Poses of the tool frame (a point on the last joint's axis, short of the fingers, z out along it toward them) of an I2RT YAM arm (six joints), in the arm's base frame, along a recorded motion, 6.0 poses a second.
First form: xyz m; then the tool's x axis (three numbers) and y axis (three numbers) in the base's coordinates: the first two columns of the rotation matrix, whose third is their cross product.
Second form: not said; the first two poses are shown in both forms.
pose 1, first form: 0.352 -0.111 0.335 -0.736 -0.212 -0.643 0.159 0.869 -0.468
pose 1, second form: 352 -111 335 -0.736 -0.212 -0.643 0.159 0.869 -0.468
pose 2, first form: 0.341 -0.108 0.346 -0.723 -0.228 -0.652 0.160 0.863 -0.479
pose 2, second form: 341 -108 346 -0.723 -0.228 -0.652 0.160 0.863 -0.479
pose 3, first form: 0.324 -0.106 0.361 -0.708 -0.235 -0.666 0.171 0.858 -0.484
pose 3, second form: 324 -106 361 -0.708 -0.235 -0.666 0.171 0.858 -0.484
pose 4, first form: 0.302 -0.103 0.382 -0.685 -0.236 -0.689 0.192 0.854 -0.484
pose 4, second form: 302 -103 382 -0.685 -0.236 -0.689 0.192 0.854 -0.484
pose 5, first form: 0.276 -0.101 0.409 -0.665 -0.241 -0.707 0.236 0.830 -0.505
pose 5, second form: 276 -101 409 -0.665 -0.241 -0.707 0.236 0.830 -0.505
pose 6, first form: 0.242 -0.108 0.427 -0.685 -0.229 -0.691 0.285 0.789 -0.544
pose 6, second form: 242 -108 427 -0.685 -0.229 -0.691 0.285 0.789 -0.544
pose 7, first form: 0.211 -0.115 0.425 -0.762 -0.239 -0.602 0.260 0.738 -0.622
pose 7, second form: 211 -115 425 -0.762 -0.239 -0.602 0.260 0.738 -0.622
